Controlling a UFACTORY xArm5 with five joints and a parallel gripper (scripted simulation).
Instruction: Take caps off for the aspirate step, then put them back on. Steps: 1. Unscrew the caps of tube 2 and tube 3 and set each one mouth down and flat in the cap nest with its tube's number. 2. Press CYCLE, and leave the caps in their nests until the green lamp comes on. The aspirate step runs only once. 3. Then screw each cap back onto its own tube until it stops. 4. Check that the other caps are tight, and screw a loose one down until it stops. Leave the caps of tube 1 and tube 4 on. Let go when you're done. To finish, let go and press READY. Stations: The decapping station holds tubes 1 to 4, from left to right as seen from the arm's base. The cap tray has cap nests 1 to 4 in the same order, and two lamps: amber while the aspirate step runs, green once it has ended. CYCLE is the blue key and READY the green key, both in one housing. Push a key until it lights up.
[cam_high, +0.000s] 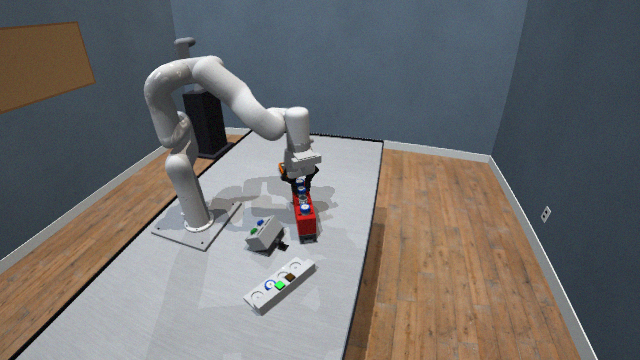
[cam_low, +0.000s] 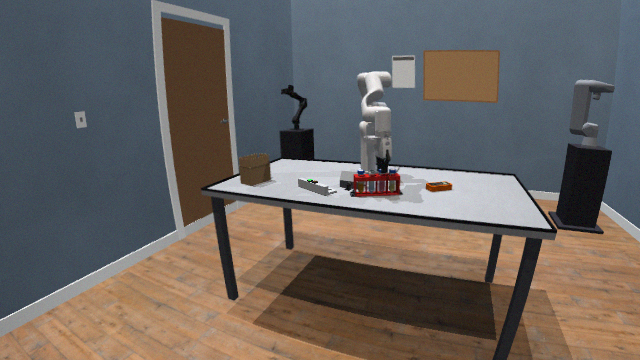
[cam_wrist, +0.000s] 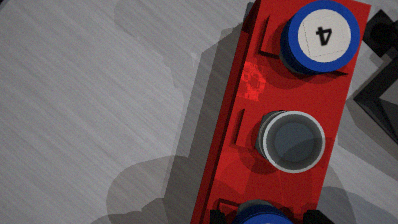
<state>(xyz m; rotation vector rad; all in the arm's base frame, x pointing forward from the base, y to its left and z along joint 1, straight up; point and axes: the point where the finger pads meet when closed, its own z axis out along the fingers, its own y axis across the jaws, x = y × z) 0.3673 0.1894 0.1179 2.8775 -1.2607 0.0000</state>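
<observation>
The blue-rimmed cap lies 10 mm below my hand. Round my hand: grey key housing (180 mm to the right, 80 mm below, 80 mm behind); then blue key (160 mm to the right, 90 mm behind, 60 mm below); then green key (200 mm to the right, 100 mm behind, 60 mm below).
</observation>
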